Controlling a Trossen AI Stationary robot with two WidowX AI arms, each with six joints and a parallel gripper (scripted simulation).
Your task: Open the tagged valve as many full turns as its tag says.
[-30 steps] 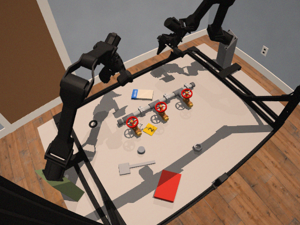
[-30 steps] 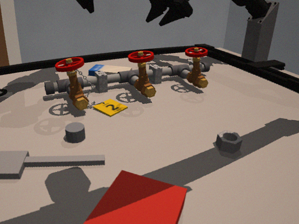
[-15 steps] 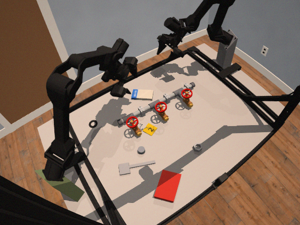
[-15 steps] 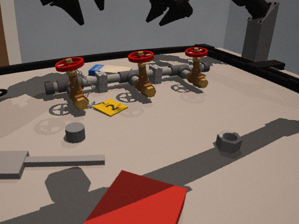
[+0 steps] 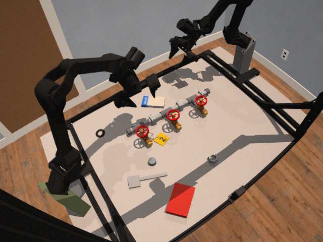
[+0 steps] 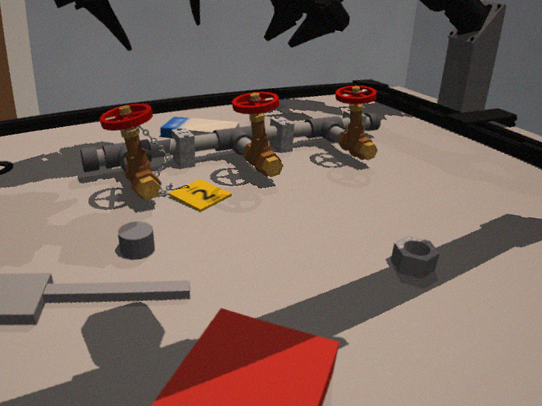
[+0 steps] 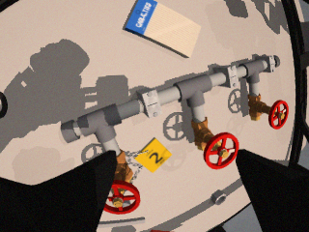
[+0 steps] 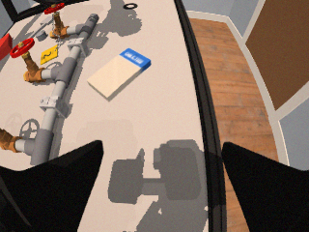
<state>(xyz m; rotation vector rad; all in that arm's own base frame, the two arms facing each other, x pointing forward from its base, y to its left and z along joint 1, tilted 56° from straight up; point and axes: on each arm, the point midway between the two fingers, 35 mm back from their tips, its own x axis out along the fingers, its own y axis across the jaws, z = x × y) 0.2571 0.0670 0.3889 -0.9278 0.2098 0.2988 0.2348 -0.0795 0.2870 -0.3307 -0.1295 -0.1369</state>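
Now: the yellow tag marked 2 190 mm below my left hand, 90 mm behind it and 10 mm to the left of it. Also, from my left hand: red block 350 mm behind, 180 mm below, 150 mm to the left; grey hammer-shaped block 190 mm to the left, 190 mm below, 190 mm behind; hex nut 330 mm behind, 190 mm below, 80 mm to the right.
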